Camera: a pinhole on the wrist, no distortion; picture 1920 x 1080 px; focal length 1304.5 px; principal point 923.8 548.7 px. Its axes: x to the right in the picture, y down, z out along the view. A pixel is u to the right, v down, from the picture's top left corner.
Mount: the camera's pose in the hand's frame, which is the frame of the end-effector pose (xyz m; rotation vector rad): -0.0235 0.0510 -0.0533 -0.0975 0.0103 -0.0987
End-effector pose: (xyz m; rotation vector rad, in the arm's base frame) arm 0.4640 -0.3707 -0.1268 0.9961 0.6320 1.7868
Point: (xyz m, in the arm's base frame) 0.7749 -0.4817 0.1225
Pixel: 748 502
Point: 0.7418 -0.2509 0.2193
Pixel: 1445 559
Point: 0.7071 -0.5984 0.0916
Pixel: 349 675
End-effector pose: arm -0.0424 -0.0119 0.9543 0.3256 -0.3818 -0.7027
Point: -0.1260 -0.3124 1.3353
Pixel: 1680 50
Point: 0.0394 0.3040 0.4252
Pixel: behind the camera
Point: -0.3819 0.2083 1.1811
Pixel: outside the picture
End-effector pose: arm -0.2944 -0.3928 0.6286 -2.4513 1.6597 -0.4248
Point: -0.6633 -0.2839 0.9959
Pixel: behind the camera
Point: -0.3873 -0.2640 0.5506
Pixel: outside the picture
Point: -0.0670 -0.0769 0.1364
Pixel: outside the picture
